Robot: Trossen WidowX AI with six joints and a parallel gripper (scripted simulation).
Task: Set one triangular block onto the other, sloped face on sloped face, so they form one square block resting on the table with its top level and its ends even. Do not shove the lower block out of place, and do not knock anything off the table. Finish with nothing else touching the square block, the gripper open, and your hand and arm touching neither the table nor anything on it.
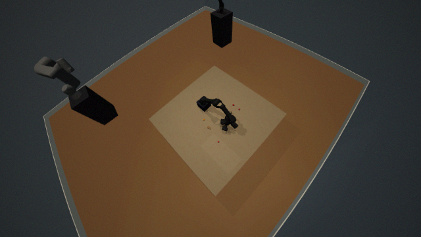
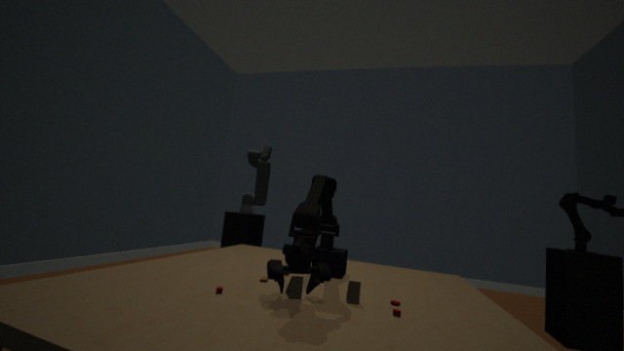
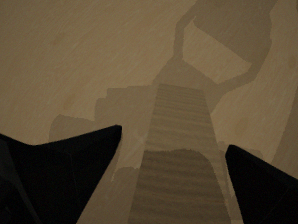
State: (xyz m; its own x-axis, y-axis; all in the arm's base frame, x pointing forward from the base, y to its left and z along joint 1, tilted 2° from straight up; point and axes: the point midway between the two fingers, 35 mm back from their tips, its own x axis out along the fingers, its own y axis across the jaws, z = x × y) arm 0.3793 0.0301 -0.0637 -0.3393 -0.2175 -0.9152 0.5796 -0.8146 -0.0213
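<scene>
Right now my gripper tip is 1 cm below the triangular block and 1 cm short of it. Round my gripper tip: tan piece 16 cm to the right, 9 cm behind, 1 cm below.
</scene>
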